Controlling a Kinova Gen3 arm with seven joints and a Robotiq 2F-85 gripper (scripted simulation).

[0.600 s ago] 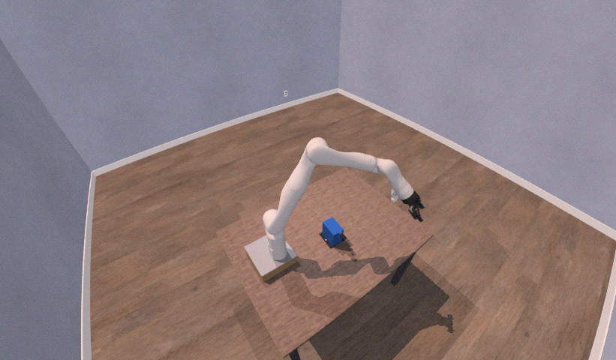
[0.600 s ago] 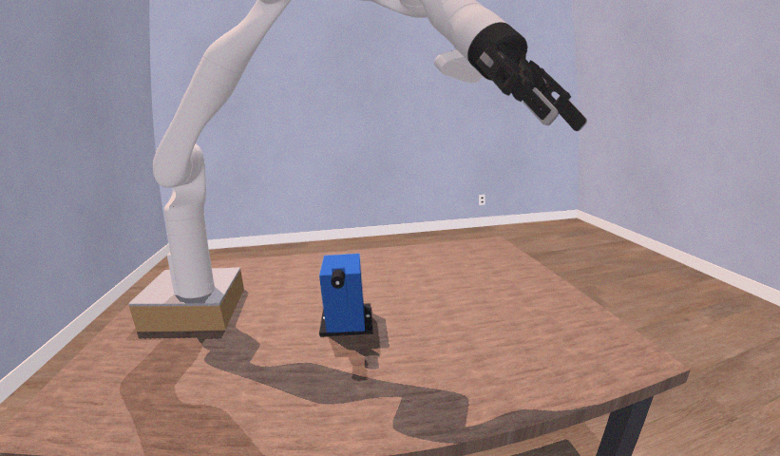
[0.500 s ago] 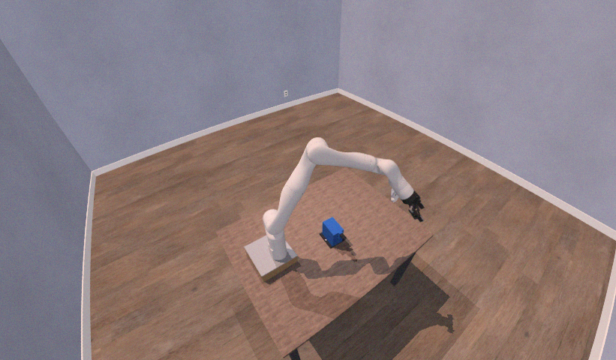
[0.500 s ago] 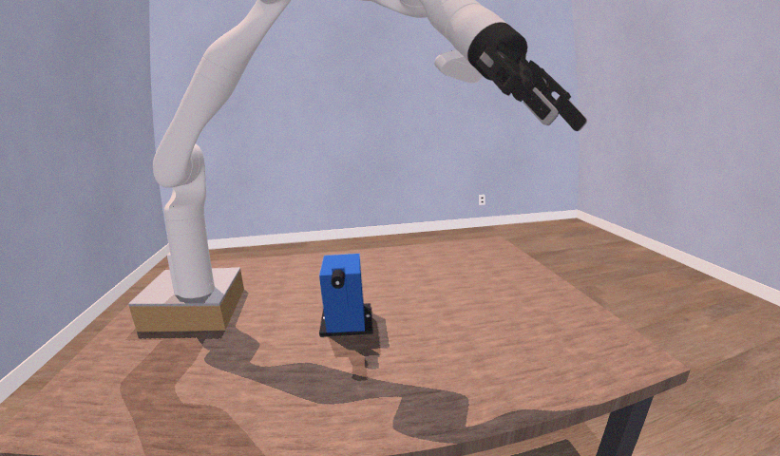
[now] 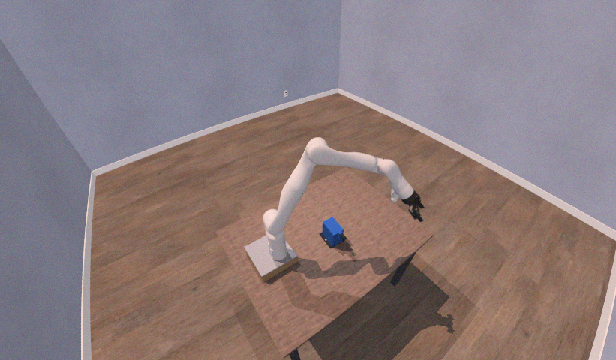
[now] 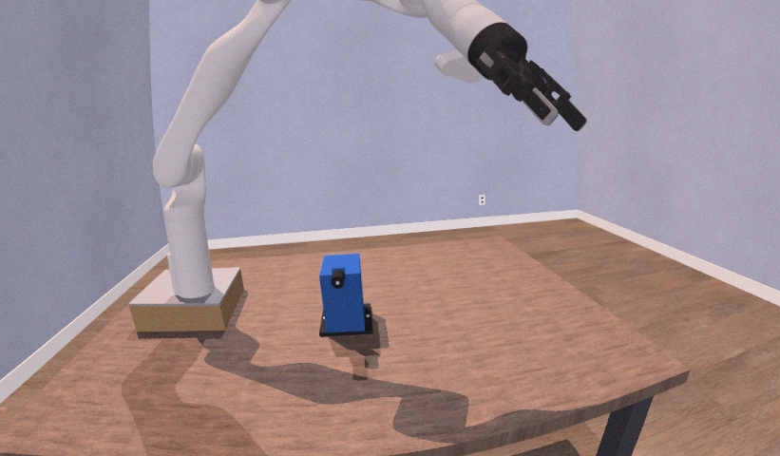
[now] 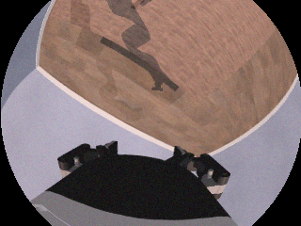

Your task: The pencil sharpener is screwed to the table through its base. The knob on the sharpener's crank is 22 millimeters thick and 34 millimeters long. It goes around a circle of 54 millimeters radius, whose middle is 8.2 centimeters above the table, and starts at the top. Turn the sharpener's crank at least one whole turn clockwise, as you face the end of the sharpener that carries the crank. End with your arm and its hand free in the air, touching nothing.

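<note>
Now: the crank knob 290 mm behind my hand, 260 mm below it and 230 mm to the left of it. From my hand the other things lie so: crank (290 mm behind, 260 mm below, 230 mm to the left).
</note>
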